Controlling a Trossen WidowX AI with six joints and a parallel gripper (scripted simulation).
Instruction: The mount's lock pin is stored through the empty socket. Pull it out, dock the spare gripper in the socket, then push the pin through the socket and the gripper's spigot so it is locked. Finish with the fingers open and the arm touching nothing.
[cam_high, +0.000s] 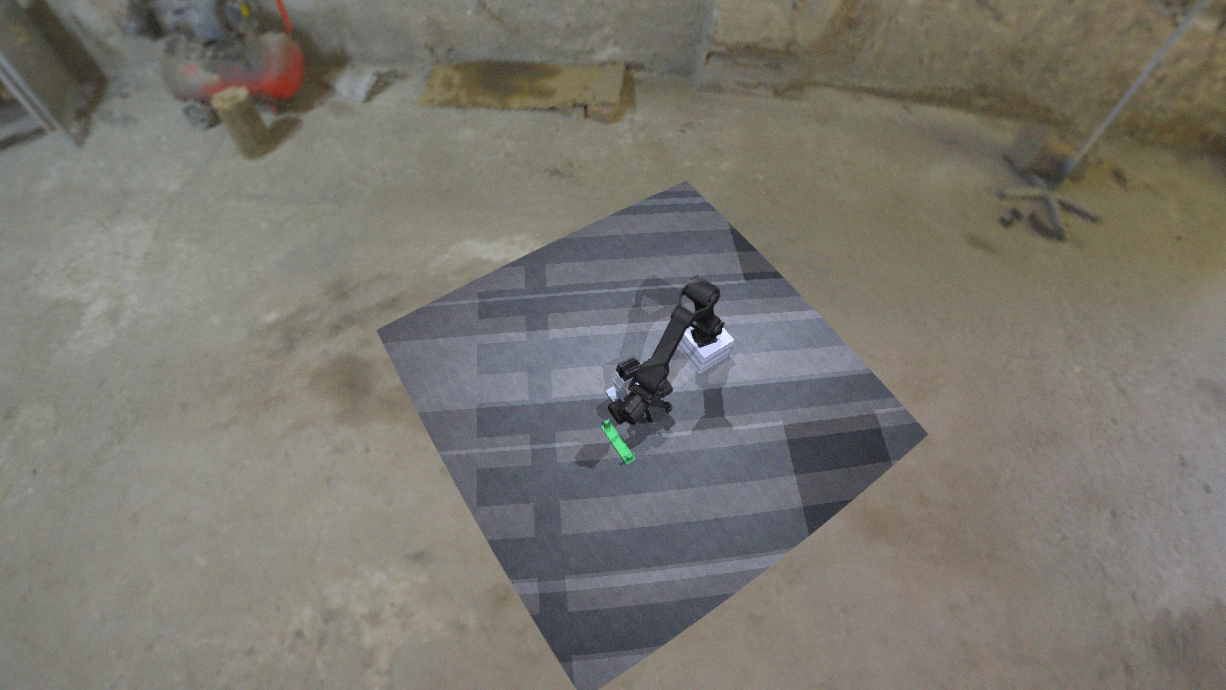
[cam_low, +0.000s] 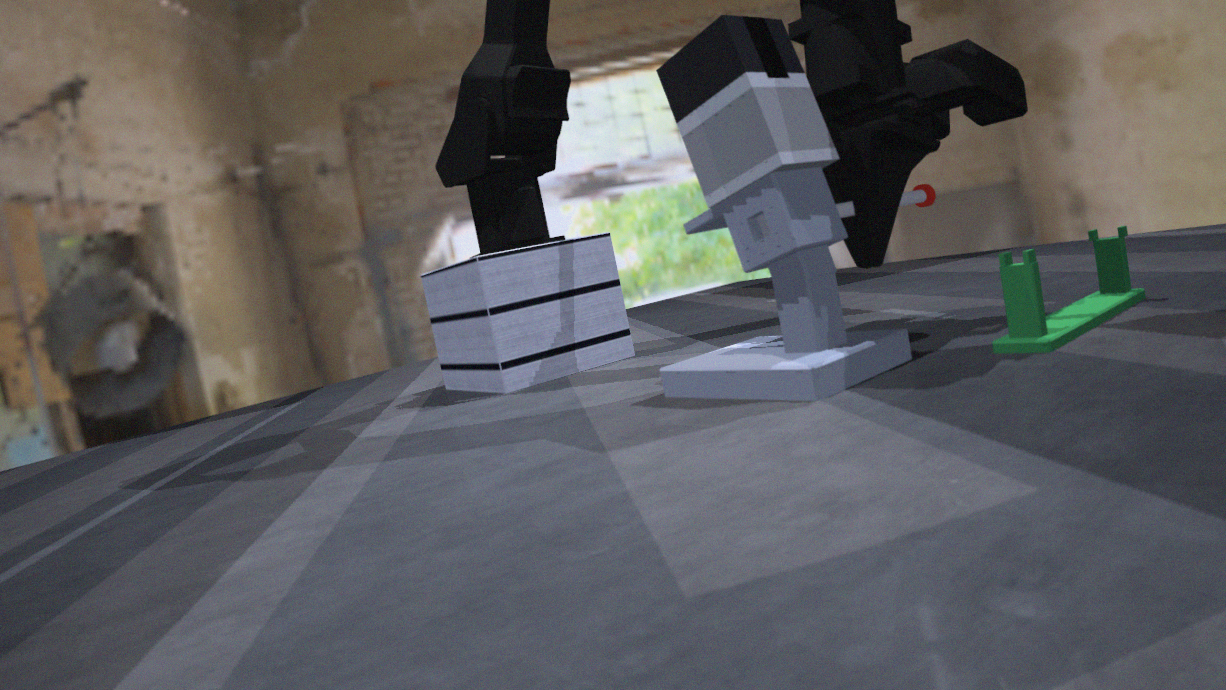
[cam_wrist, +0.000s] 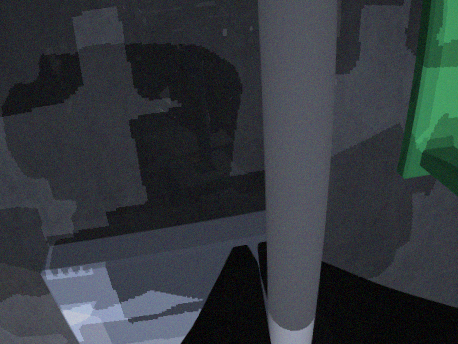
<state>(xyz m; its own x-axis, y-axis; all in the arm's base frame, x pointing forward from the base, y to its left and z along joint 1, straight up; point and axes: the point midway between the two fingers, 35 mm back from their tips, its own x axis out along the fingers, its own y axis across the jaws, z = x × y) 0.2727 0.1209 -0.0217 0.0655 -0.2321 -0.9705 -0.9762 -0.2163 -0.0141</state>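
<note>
The grey mount is 6 cm to the right of my gripper tip. From my gripper tip the other things lie so: spare gripper (6 cm to the right, 8 cm above); cradle (8 cm ahead, 8 cm to the left, 2 cm below).
</note>
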